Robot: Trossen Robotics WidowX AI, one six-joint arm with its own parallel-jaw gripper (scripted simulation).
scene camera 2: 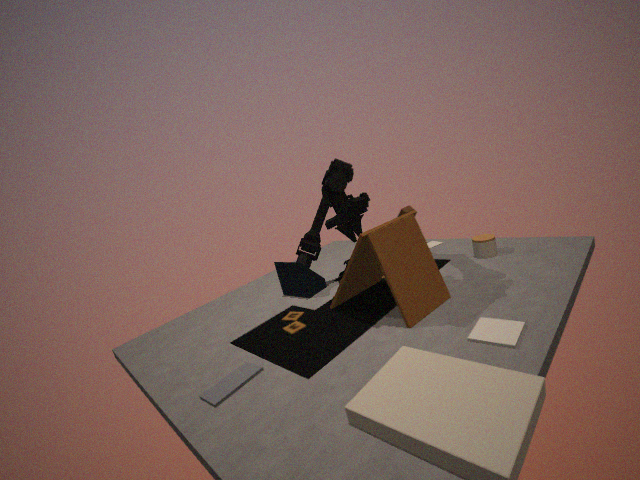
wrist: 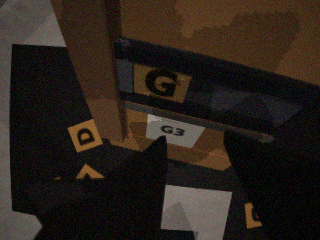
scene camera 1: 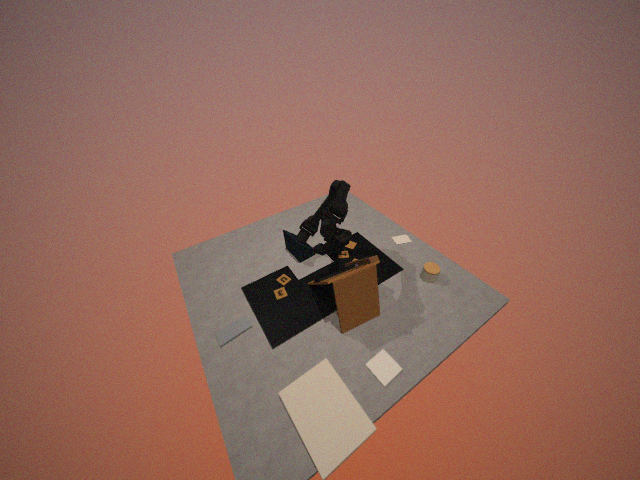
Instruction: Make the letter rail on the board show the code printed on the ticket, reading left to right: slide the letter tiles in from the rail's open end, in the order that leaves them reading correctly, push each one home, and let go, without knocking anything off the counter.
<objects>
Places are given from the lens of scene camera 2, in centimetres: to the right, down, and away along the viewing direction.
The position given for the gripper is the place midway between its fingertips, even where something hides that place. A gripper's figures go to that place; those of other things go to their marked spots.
gripper (scene camera 2: pixel 358 240): 13, 0, 107
large white slab (scene camera 2: pixel 450 411): 21, 28, 52
</objects>
